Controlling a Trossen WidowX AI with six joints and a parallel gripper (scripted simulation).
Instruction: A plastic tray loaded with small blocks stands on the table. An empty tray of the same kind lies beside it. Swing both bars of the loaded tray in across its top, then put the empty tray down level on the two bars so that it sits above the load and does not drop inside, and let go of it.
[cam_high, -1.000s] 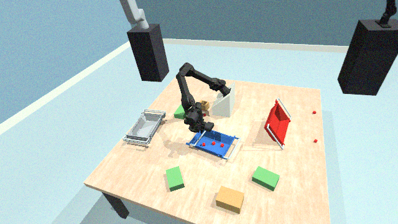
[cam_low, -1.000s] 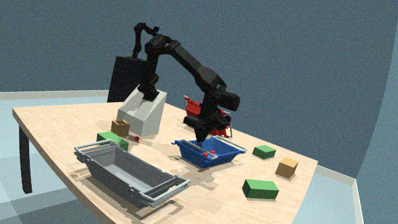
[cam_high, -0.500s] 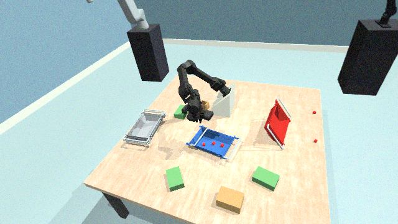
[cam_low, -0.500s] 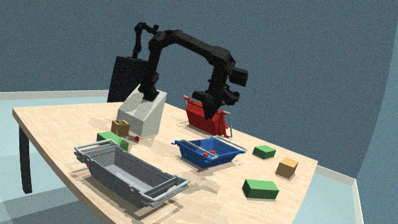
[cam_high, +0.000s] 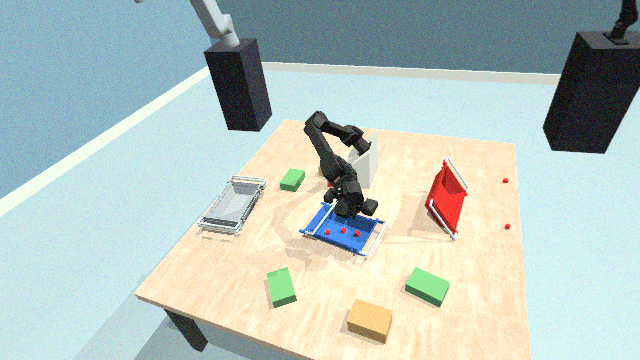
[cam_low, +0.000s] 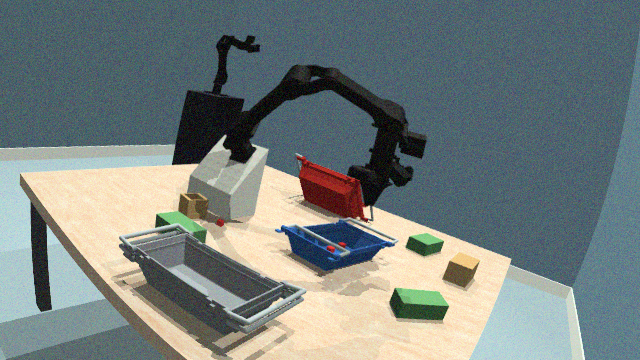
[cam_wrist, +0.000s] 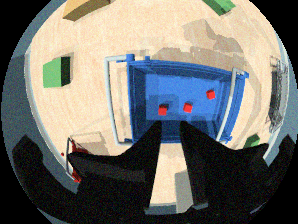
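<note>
The red tray lies 35 cm to the left of my gripper tip, 25 cm behind it and 7 cm below it. The rest, counted from my gripper tip: tan block (31 cm ahead, 12 cm to the left, 12 cm below); box (41 cm behind, 21 cm to the right, 13 cm below).
</note>
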